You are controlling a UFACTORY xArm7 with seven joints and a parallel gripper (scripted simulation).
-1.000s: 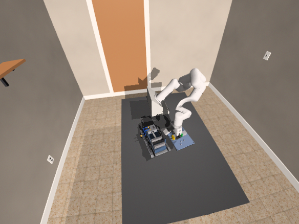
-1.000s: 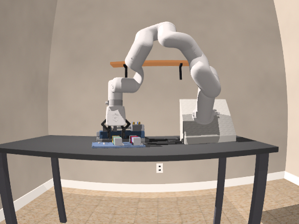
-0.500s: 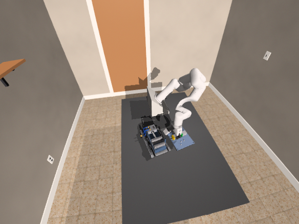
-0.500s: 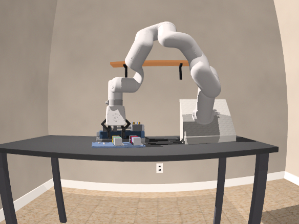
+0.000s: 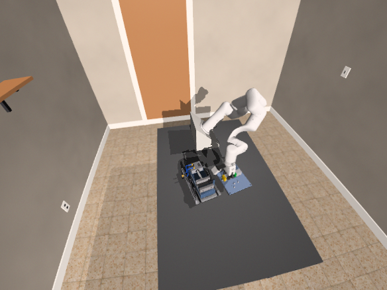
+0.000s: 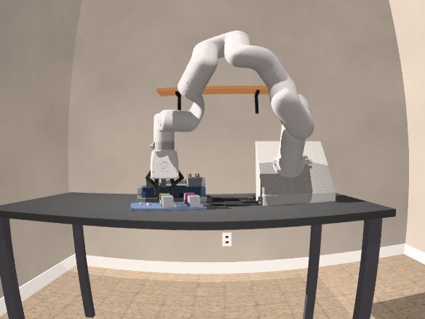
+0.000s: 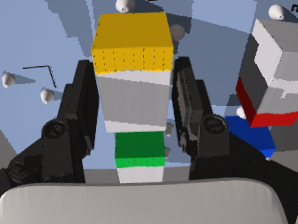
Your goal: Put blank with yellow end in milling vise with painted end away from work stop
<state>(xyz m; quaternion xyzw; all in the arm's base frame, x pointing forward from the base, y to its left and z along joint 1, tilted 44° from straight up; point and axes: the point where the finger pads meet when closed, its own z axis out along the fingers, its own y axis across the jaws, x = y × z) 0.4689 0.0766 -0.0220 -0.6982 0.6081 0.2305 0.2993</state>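
The blue infeed plate lies 1 cm behind my hand, 5 cm to the left of it and 4 cm below it. The rest, counted from my hand: green-end blank (2 cm behind, 9 cm to the left, 2 cm below); red-ended blank (9 cm behind, 1 cm to the right, 2 cm below); blue-end blank (10 cm behind, 8 cm to the left, 2 cm below).
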